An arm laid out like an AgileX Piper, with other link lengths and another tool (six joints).
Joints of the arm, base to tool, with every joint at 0 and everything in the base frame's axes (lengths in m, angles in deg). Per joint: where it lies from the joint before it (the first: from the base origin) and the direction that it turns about. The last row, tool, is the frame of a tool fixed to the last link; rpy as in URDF.
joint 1: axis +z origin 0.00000 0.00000 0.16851
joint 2: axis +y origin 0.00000 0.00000 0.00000
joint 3: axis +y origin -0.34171 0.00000 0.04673
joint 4: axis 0.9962 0 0.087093 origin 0.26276 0.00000 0.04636
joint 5: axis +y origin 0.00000 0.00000 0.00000
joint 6: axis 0.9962 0 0.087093 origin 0.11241 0.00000 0.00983
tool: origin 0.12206 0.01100 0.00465 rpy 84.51 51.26 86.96
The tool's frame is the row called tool.
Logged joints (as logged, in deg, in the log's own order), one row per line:
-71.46 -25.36 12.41 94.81 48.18 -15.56
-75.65 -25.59 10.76 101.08 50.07 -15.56
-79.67 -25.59 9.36 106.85 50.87 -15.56
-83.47 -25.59 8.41 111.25 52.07 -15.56
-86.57 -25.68 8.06 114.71 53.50 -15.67
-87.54 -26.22 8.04 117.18 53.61 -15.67
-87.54 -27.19 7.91 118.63 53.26 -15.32
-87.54 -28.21 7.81 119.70 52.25 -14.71
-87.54 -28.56 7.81 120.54 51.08 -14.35
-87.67 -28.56 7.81 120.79 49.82 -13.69
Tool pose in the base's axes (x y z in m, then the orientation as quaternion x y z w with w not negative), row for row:
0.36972 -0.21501 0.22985 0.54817 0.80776 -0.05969 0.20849
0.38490 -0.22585 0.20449 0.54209 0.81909 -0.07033 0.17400
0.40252 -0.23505 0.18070 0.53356 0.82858 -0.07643 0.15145
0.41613 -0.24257 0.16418 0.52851 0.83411 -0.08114 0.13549
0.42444 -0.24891 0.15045 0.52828 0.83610 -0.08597 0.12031
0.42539 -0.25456 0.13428 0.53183 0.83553 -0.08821 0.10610
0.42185 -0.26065 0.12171 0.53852 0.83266 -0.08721 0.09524
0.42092 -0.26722 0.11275 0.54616 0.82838 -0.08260 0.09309
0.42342 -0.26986 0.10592 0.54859 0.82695 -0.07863 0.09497
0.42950 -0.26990 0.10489 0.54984 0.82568 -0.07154 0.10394
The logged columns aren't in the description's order. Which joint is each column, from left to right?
Columns, left to right: joint 3, joint 1, joint 6, joint 2, joint 5, joint 4.
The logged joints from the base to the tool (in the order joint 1, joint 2, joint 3, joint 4, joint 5, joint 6), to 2 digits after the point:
-25.36 94.81 -71.46 -15.56 48.18 12.41
-25.59 101.08 -75.65 -15.56 50.07 10.76
-25.59 106.85 -79.67 -15.56 50.87 9.36
-25.59 111.25 -83.47 -15.56 52.07 8.41
-25.68 114.71 -86.57 -15.67 53.50 8.06
-26.22 117.18 -87.54 -15.67 53.61 8.04
-27.19 118.63 -87.54 -15.32 53.26 7.91
-28.21 119.70 -87.54 -14.71 52.25 7.81
-28.56 120.54 -87.54 -14.35 51.08 7.81
-28.56 120.79 -87.67 -13.69 49.82 7.81

